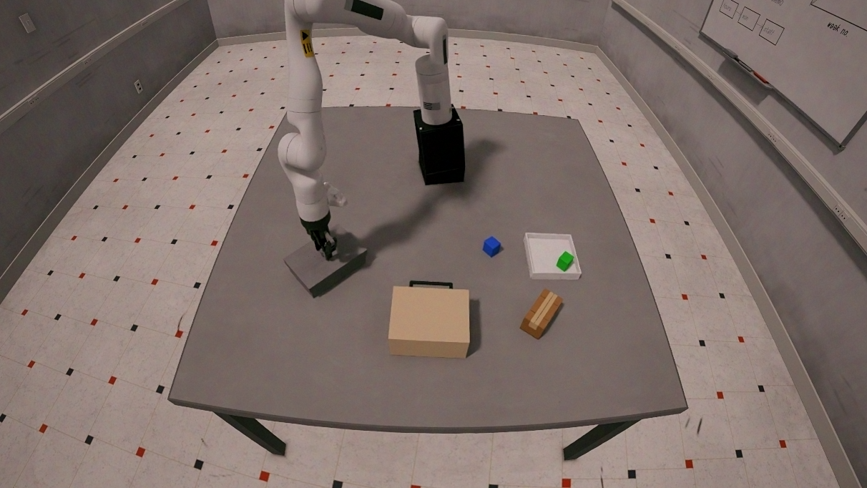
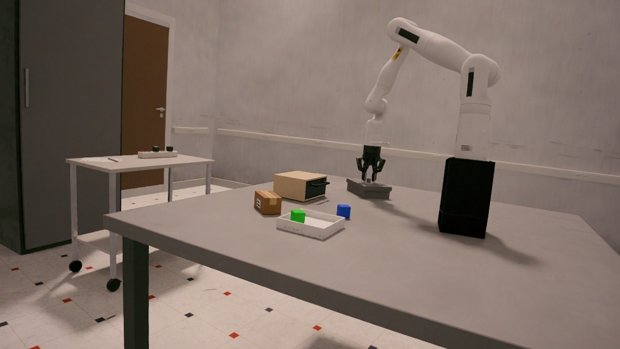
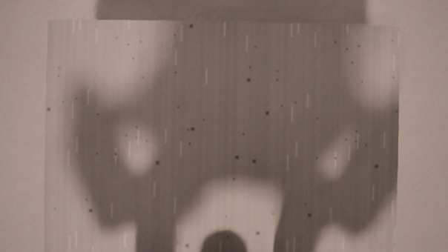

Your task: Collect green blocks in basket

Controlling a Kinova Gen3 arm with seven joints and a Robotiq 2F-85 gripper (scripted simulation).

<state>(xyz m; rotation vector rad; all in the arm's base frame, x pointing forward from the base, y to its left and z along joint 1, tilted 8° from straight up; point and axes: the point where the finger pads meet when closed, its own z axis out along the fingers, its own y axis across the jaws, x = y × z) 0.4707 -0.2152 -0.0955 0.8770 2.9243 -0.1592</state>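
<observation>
My hand is 30 mm above the lid. Round my hand: light wooden cabinet (310 mm to the left, 120 mm ahead, 40 mm below); then metal box (50 mm below); then drawer (310 mm to the left, 110 mm ahead, 40 mm below).
</observation>
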